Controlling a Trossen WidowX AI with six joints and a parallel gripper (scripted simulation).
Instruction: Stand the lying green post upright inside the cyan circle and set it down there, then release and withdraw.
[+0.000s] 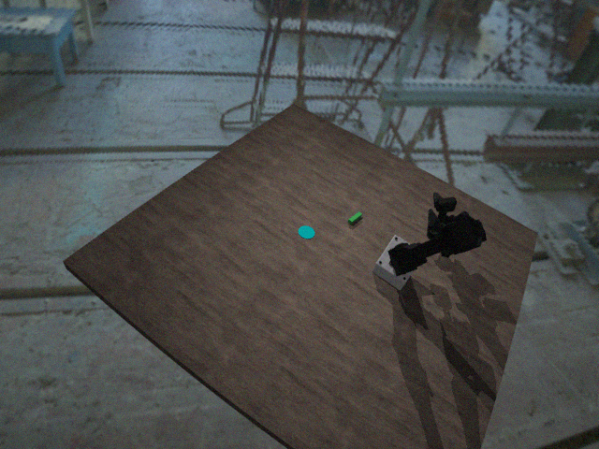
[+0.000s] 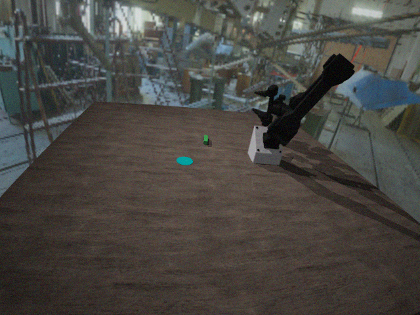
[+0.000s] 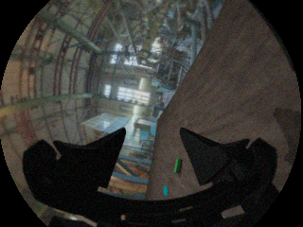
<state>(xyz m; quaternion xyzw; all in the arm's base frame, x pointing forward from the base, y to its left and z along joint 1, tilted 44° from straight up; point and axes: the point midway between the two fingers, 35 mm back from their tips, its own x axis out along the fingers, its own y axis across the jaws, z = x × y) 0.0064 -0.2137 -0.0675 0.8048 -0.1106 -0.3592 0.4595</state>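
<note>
My gripper tip is 21 cm short of the green post, 18 cm above it and 10 cm to the right of it. The rest, counted from my gripper tip: cyan circle 30 cm ahead, 28 cm to the left, 18 cm below.
</note>
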